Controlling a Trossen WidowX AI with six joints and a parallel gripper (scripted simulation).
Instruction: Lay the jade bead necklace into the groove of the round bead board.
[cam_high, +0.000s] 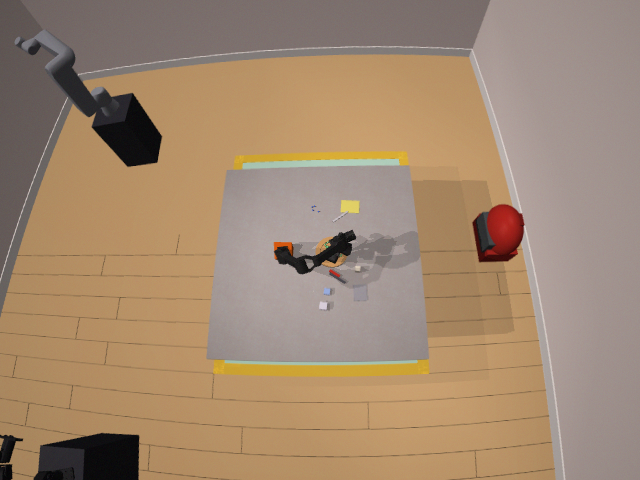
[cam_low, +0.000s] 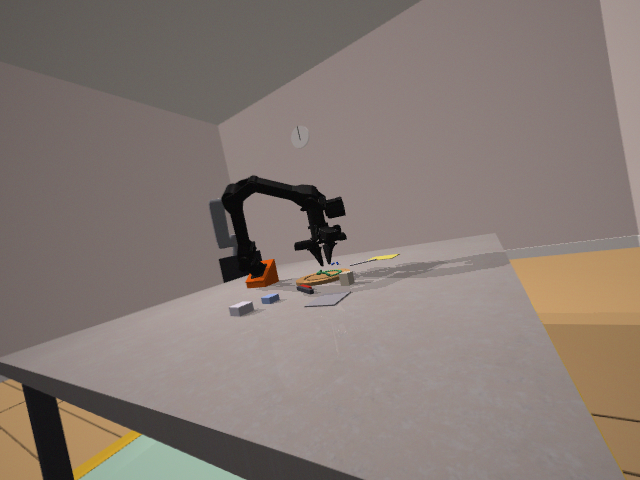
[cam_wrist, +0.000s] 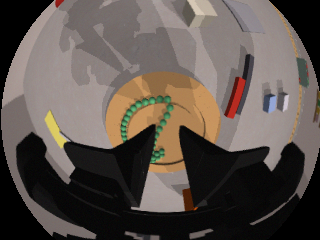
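Right now my gripper tip is 3 cm past the round wooden bead board, 2 cm to the right of it and 4 cm above it. Round my gripper tip: beige cube: 11 cm ahead, 11 cm to the right, 3 cm below; red-handled tool: 2 cm behind, 13 cm to the right, 4 cm below; blue block: 8 cm behind, 23 cm to the right, 4 cm below.
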